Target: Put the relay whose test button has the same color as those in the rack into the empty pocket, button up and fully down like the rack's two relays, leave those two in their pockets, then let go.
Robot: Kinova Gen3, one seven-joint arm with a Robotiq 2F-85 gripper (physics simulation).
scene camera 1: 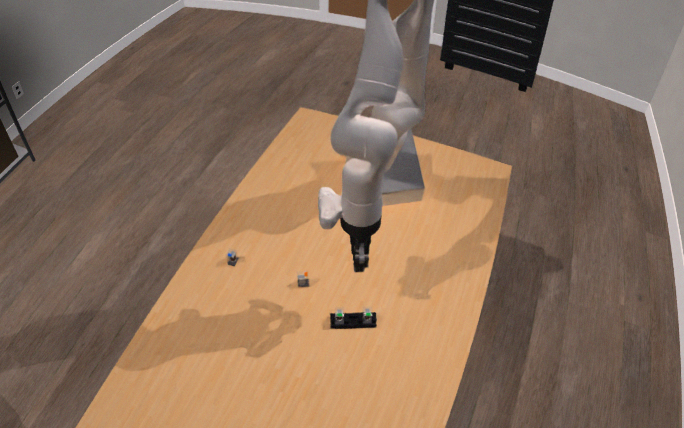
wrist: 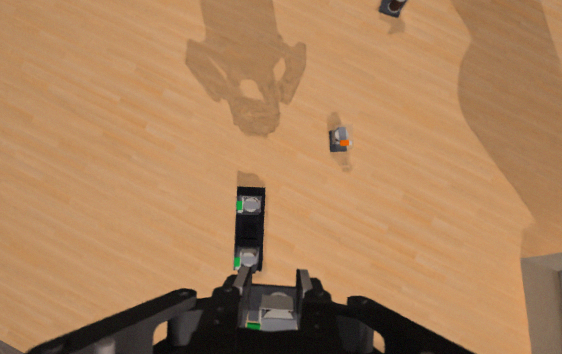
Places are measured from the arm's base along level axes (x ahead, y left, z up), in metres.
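Pixels of known places: gripper, fingertip midpoint: [scene camera 1: 358,264] [wrist: 273,283].
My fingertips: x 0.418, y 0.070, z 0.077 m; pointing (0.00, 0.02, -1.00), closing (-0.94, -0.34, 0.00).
Ahead of a thing's pixels: the offset from my fingertips to its top centre. "spot": to the spot under its first point. Level surfaces: height alone.
The black rack {dz -0.156, dx +0.037, dy +0.007 m} [scene camera 1: 353,325] [wrist: 259,230] lies on the table, with a green-button relay {dz -0.130, dx +0.048, dy -0.023 m} [scene camera 1: 339,316] [wrist: 250,204] in one end pocket and another green-button relay {dz -0.130, dx +0.026, dy +0.038 m} [scene camera 1: 367,315] [wrist: 248,258] in the other. The middle pocket {spot: dz -0.176, dx +0.031, dy +0.007 m} [scene camera 1: 353,319] [wrist: 249,229] between them is empty. My gripper [scene camera 1: 359,267] [wrist: 273,283] is shut on a relay with a green button {dz +0.044, dx -0.003, dy +0.008 m} [wrist: 274,310], seen between the fingers in the wrist view. It is held in the air, behind the rack in the scene view. In the scene view the held relay is mostly hidden by the fingers.
A relay with an orange button {dz -0.135, dx -0.027, dy -0.139 m} [scene camera 1: 303,279] [wrist: 340,139] stands on the wooden table {dz -0.179 m} [scene camera 1: 403,363] [wrist: 125,225], left of and behind the rack in the scene view. A relay with a blue button {dz -0.135, dx -0.027, dy -0.333 m} [scene camera 1: 232,257] is farther left, partly showing at the wrist view's top edge.
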